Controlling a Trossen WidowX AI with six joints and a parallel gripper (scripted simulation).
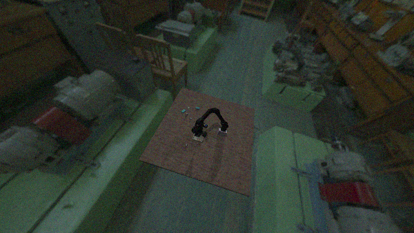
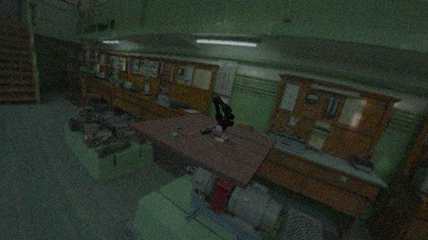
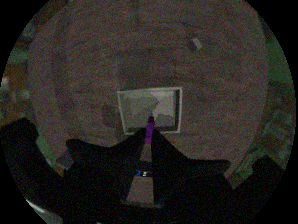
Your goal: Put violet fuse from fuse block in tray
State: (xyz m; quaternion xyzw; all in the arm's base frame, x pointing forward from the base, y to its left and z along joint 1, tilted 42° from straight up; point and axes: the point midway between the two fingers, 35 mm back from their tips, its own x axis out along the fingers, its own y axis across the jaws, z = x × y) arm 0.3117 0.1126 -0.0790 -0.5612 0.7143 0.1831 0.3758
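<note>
Now: gripper tip 9 cm above the tray. The rest, counted from my gripper tip: violet fuse (1 cm below).
</note>
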